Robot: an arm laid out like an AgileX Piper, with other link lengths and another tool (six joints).
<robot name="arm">
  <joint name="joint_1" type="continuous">
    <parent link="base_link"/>
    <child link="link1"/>
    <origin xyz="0 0 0.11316"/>
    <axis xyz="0 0 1"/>
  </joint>
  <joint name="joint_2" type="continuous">
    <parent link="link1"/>
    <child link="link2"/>
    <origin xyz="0 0 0"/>
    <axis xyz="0 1 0"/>
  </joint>
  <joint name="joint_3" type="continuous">
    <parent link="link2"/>
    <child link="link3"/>
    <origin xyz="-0.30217 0 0.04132"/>
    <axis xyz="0 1 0"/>
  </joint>
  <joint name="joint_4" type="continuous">
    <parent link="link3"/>
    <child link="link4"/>
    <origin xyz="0.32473 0 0.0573"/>
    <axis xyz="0.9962 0 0.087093"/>
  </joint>
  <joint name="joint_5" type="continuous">
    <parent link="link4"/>
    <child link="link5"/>
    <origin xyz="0 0 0"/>
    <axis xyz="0 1 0"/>
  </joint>
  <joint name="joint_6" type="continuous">
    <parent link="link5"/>
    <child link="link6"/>
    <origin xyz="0.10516 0 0.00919"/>
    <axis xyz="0.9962 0 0.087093"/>
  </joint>
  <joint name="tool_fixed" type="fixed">
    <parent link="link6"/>
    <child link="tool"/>
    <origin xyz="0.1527 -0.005 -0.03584" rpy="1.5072 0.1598 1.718"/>
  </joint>
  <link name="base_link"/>
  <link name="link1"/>
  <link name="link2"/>
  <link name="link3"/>
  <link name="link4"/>
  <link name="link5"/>
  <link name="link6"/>
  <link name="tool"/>
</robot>
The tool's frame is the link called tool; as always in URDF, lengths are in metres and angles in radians. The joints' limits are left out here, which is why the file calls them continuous.
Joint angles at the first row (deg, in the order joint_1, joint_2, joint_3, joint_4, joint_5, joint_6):
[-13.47 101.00 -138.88 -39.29 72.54 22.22]
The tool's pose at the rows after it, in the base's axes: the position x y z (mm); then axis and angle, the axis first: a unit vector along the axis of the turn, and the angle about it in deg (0 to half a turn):
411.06 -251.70 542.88 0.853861 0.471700 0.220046 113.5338
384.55 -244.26 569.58 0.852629 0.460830 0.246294 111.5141
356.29 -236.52 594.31 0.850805 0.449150 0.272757 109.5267
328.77 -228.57 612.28 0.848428 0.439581 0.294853 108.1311
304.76 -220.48 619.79 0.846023 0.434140 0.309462 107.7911
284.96 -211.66 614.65 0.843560 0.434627 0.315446 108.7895
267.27 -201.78 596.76 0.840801 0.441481 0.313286 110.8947
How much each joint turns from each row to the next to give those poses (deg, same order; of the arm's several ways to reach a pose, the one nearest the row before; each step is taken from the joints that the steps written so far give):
[0.00 -3.57 -0.06 0.92 0.23 -0.44]
[0.00 -3.57 -0.02 0.34 0.16 -0.16]
[0.00 -3.67 0.18 0.28 0.10 -0.08]
[0.00 -3.86 1.17 0.36 0.09 0.01]
[0.00 -4.14 2.87 0.58 0.06 0.20]
[0.00 -4.71 5.15 0.98 0.02 0.41]
[0.00 -5.64 7.73 1.33 -0.21 0.47]

